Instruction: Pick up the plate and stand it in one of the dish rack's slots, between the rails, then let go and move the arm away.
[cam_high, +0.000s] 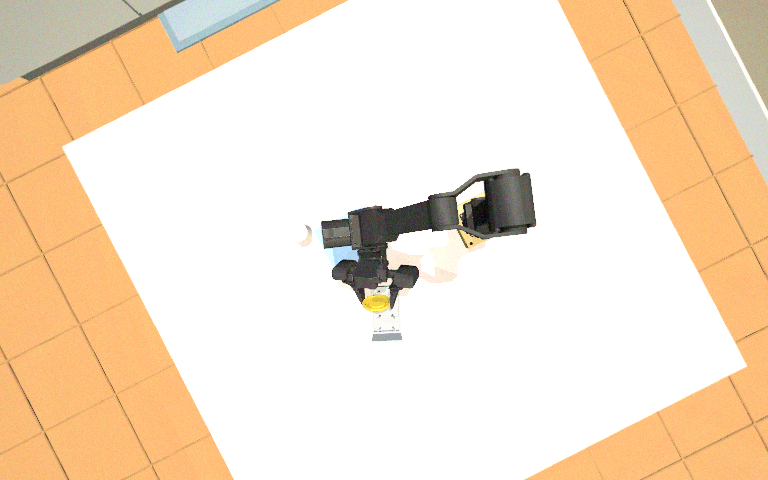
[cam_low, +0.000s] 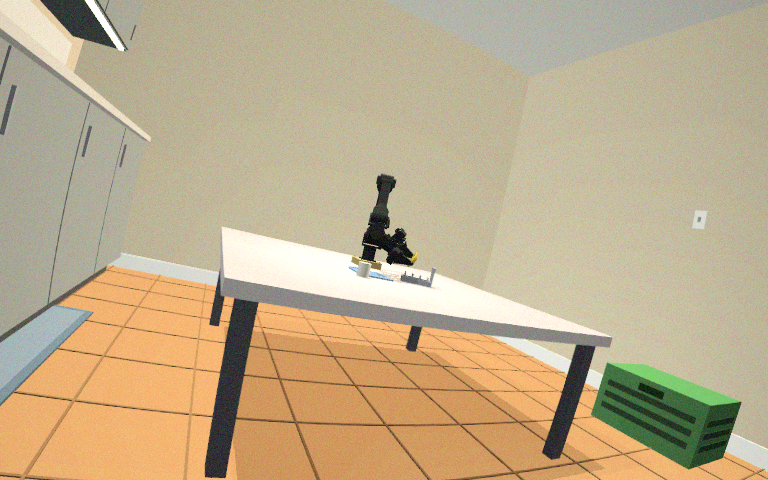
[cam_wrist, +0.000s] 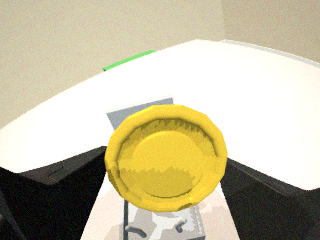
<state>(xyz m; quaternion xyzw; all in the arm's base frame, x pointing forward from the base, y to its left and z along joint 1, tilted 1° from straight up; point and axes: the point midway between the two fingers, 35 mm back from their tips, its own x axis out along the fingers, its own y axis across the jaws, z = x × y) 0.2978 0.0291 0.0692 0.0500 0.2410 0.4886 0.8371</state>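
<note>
Right now my gripper tip is 10 mm past the grey dish rack, 30 mm to the right of it and 60 mm above it. From my gripper tip the other things lie so: yellow plate: 10 mm to the right; blue utensil: 110 mm behind, 160 mm to the right, 80 mm below; mat: 20 mm behind, 170 mm to the right, 80 mm below.
</note>
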